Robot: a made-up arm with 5 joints.
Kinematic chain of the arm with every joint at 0, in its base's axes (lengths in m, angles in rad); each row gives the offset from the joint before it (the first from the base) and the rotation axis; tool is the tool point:
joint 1: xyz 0 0 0.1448 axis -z
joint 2: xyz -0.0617 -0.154 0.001 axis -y
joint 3: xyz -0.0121 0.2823 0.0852 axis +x
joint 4: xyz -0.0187 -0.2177 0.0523 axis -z
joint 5: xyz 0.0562 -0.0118 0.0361 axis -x
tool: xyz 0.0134 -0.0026 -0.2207
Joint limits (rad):
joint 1: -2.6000..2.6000
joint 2: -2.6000..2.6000
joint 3: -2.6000..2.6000
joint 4: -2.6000..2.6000
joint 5: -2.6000..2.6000
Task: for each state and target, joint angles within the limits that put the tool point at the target. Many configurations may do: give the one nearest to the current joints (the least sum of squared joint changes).
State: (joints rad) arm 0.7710 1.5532 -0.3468 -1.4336 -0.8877
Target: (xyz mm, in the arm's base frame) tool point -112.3 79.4 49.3
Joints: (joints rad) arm 0.7755 1.3539 -0.4709 -1.2556 -0.5758
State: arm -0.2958 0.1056 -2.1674 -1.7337 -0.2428
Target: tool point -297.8 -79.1 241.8
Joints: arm -0.3911 0.7563 -1.7083 -1.4570 -0.4866
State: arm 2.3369 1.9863 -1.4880 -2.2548 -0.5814
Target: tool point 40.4 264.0 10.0
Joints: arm 1.9319 1.7112 -1.2102 -2.2195 -0.2593
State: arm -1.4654 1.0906 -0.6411 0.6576 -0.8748
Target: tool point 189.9 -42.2 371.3
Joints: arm -2.2056 0.9555 -0.5919 1.5040 -0.9159
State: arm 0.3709 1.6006 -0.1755 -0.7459 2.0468
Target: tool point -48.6 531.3 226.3
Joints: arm 1.2528 1.7084 -0.7791 -0.9448 2.3712
